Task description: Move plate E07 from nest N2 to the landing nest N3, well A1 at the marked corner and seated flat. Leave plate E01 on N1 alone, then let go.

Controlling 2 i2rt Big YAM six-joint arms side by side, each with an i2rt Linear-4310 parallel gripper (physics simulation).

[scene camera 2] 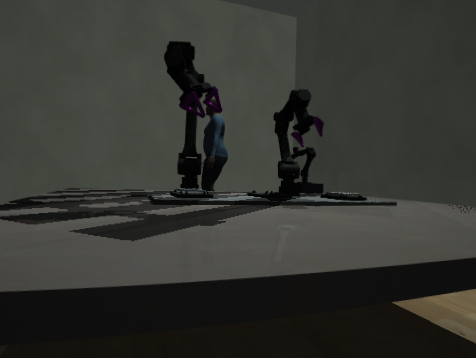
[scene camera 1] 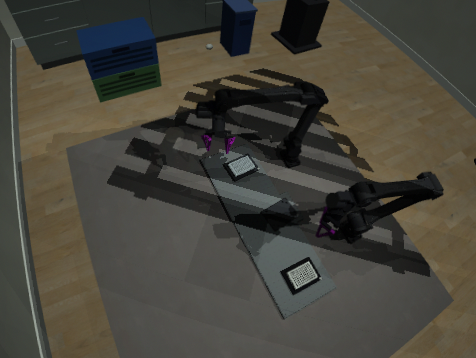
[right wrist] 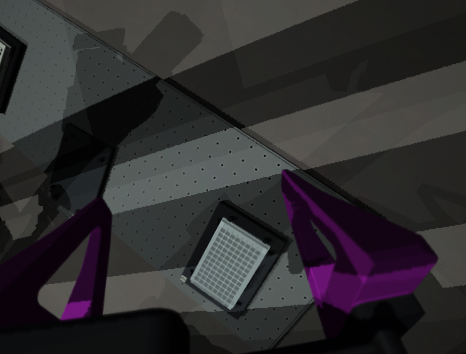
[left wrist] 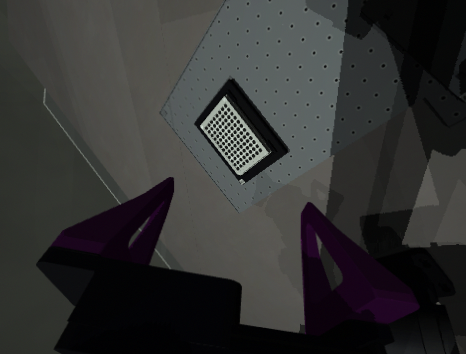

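Plate labels cannot be read. A white plate with dark wells [scene camera 1: 302,275] [scene camera 2: 344,194] [left wrist: 235,137] sits on a dark nest at the board's near end in scene camera 1. A paler gridded plate [scene camera 1: 241,166] [scene camera 2: 190,191] [right wrist: 230,264] sits on the nest at the far end. The middle nest [scene camera 1: 281,212] [right wrist: 84,167] is dark, bare and shadowed. My left gripper [scene camera 1: 320,231] [scene camera 2: 312,140] [left wrist: 239,196] is open and empty, high above and to the side of the board. My right gripper [scene camera 1: 218,151] [scene camera 2: 212,114] [right wrist: 194,191] is open and empty, above the far end.
The perforated board [scene camera 1: 272,250] [left wrist: 300,65] [right wrist: 220,165] lies diagonally on the grey table [scene camera 1: 150,250] [scene camera 2: 225,250]. Arm shadows cross both. A person [scene camera 2: 215,137] stands behind the table. Blue and green crates [scene camera 1: 117,42] stand on the floor beyond.
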